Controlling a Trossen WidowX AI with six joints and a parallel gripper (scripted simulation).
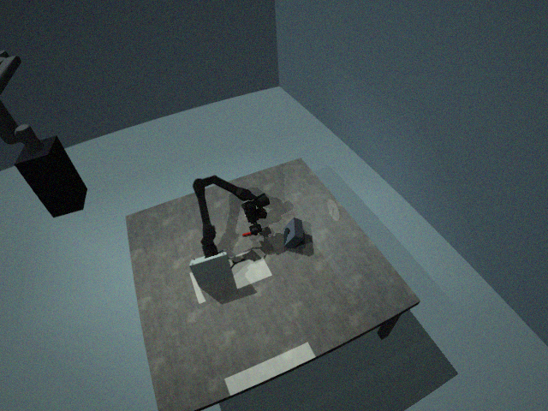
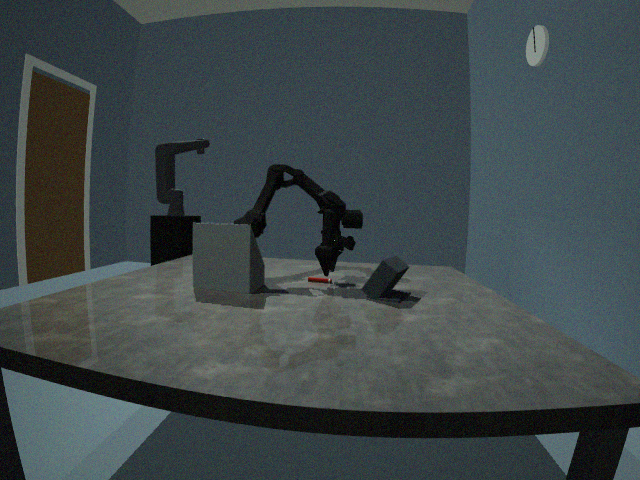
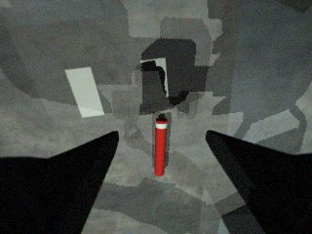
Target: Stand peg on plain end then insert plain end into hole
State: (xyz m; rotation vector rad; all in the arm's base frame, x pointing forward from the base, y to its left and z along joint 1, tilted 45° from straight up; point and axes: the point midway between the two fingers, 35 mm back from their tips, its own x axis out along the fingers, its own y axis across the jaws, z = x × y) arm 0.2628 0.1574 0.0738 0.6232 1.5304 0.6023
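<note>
My gripper tip is 20 mm past the red peg and 20 mm above it. Also, from my gripper tip: sloped panel (190 mm ahead, 120 mm to the right, 20 mm above).
</note>
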